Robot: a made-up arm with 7 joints.
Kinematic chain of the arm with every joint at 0, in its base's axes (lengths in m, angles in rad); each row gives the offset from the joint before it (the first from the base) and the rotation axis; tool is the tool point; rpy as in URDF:
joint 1: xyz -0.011 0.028 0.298 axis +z
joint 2: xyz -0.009 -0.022 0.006 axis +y
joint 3: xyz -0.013 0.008 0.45 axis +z
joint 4: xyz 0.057 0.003 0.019 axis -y
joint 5: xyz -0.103 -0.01 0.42 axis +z
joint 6: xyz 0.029 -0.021 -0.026 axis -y
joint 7: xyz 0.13 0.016 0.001 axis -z
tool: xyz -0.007 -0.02 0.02 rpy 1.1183 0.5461 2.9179
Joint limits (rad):
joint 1: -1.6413..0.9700
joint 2: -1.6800..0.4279
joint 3: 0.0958..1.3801
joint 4: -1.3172..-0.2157
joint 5: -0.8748..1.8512
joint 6: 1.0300..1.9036
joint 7: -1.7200..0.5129
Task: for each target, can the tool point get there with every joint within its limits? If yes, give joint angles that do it. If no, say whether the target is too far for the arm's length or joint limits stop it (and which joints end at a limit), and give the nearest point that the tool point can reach.
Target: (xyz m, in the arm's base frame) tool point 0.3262 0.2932 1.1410
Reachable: yes | joints -1.3907 -0.5008 1.0824 -1.0125 1.5964 1.8114 -1.4421
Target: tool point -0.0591 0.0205 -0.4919
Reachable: no: joint limits stop it (at a limit: joint 2, joint 3, joint 4, joint 6, joint 7) | nearest point -0.8457 -0.1021 0.2623 | short by 1.097 m
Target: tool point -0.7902 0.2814 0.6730
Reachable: yes | joints 0.1594 -1.4458 0.9836 -1.0861 0.0787 1.2853 0.2760
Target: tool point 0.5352 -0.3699 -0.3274
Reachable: no: joint limits stop it (at a limit: joint 2, joint 3, joint 4, joint 6, joint 7) | nearest point 0.5978 -0.4155 0.6343 | short by 0.965 m
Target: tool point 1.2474 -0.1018 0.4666
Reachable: no: too far | nearest point 0.7534 -0.0508 0.6630 | short by 0.534 m
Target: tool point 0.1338 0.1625 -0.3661
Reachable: no: joint limits stop it (at a limit: joint 1, joint 2, joint 3, joint 4, joint 6) | nearest point 0.5496 0.6605 0.2619 | short by 0.903 m
